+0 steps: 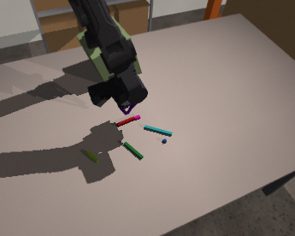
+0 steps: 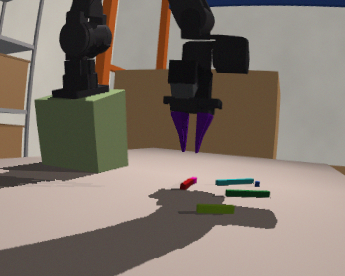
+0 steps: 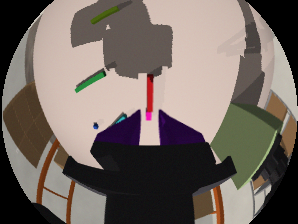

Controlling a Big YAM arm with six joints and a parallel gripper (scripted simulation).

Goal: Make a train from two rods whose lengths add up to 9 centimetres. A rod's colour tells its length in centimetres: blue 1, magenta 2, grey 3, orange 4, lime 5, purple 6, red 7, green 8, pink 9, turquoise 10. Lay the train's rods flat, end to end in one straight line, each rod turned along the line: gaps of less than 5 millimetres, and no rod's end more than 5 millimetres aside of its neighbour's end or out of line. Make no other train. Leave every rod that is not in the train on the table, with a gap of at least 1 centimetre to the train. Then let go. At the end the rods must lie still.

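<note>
Now: the red rod 7 cm below my hand. Round my hand: magenta rod: 7 cm below, 5 cm to the left, 1 cm behind; then turquoise rod: 10 cm to the left, 7 cm below, 7 cm ahead; then green rod: 12 cm ahead, 7 cm below, 1 cm to the right.
</note>
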